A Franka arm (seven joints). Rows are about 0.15 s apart.
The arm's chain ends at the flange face. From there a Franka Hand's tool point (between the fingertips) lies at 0.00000 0.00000 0.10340 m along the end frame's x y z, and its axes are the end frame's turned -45 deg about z.
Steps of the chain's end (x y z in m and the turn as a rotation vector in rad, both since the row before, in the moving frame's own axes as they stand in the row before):
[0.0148 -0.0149 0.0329 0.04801 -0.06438 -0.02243]
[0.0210 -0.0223 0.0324 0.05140 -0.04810 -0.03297]
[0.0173 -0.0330 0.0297 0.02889 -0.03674 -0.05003]
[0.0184 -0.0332 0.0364 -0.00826 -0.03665 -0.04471]
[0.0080 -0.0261 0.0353 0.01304 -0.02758 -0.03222]
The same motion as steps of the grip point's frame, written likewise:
[0.0197 -0.0083 0.0326 0.07947 -0.01158 -0.02243]
[0.0307 -0.0082 0.0321 0.07036 0.00233 -0.03297]
[0.0349 -0.0159 0.0296 0.04641 -0.00555 -0.05003]
[0.0332 -0.0125 0.0363 0.02007 -0.03176 -0.04471]
[0.0230 -0.0158 0.0353 0.02872 -0.01028 -0.03222]

